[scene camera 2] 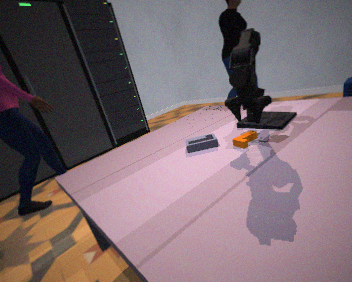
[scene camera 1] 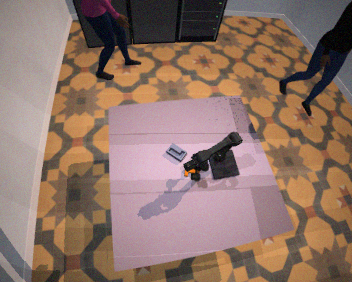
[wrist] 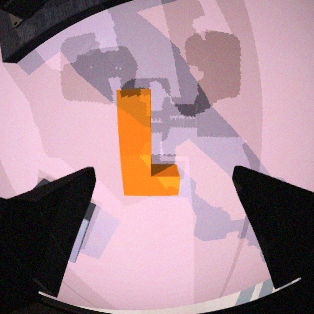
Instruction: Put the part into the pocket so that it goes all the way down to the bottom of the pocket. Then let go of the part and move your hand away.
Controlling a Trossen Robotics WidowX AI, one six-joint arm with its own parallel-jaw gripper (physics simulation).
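Places are measured from the arm's base along level axes (x ahead, y left, z up), in millimetres.
Where they show: gripper, fingertip midpoint: (scene camera 2: 248,122) (scene camera 1: 194,170) (wrist: 165,173); arm's base, origin of the base link: (scene camera 2: 252,119) (scene camera 1: 217,158).
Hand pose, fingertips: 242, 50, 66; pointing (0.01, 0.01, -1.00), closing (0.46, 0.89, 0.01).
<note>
Things, the pixels of their top centre, and the offset from my fingertips, as dx, dy, dz. Level surfaces: height alone.
- orange L-shaped part, middle of its top: (wrist: 150,147) (scene camera 2: 247,135) (scene camera 1: 192,172) -1, -11, -60
- grey block with the pocket, middle of its top: (wrist: 53,234) (scene camera 2: 200,139) (scene camera 1: 176,151) +50, -209, -53
- pink table, its level: dz -90
The orange L-shaped part (scene camera 1: 189,173) (scene camera 2: 244,139) (wrist: 135,145) lies flat on the pink table top. In the wrist view its long leg points up and its short foot points right. The grey block with the pocket (scene camera 1: 178,158) (scene camera 2: 202,146) (wrist: 79,242) lies apart from the part; in the wrist view a sliver of it shows beside the left finger. The pocket opening shows as a dark recess in the scene views. My gripper (scene camera 1: 192,171) (scene camera 2: 247,120) (wrist: 165,173) is open and empty above the part. In the wrist view the part's foot lies between the fingertips, nearer the left one.
The arm's dark base plate (scene camera 1: 227,169) (scene camera 2: 280,120) (wrist: 47,30) stands on the pink table (scene camera 1: 135,235) (scene camera 2: 125,215) near the part. Two people stand beyond the table, and dark server cabinets (scene camera 1: 155,22) (scene camera 2: 92,65) stand behind. Arm shadows fall across the table.
</note>
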